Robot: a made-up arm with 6 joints.
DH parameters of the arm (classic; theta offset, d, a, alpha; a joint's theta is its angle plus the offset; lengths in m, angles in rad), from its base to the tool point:
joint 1: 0 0.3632 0 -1.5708
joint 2: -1.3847 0 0.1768 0
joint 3: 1.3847 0 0.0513 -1.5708
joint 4: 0 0.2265 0 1.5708
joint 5: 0 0 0.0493 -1.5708
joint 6: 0 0.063 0 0
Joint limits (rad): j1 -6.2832..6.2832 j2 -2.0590..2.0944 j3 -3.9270..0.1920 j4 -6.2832..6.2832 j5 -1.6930..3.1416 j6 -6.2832..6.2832
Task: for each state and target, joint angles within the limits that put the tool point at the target. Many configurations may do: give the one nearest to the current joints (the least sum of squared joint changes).
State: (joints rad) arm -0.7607 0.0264 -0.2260 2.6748 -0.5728 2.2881
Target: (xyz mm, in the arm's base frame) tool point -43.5 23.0 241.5
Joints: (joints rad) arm -0.9401 0.7660 -0.0278 2.6433 0.0647 2.2881
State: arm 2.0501 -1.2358 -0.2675 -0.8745 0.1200 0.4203
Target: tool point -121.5 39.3 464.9
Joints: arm 2.4353 -1.4907 0.0104 -1.0251 -0.1340 0.4203
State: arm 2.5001 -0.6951 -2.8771 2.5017 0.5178 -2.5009
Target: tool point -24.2 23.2 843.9
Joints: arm 2.5737 -0.2775 -2.5681 2.5289 0.5213 -2.5009
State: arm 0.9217 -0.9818 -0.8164 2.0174 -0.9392 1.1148
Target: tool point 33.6 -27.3 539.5
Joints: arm 0.8436 -1.3646 -0.8359 2.5232 -1.2761 1.1148
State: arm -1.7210 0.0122 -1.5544 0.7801 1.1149 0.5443
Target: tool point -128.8 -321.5 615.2
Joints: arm -1.9967 0.1119 -1.8399 0.7900 0.9407 0.5443
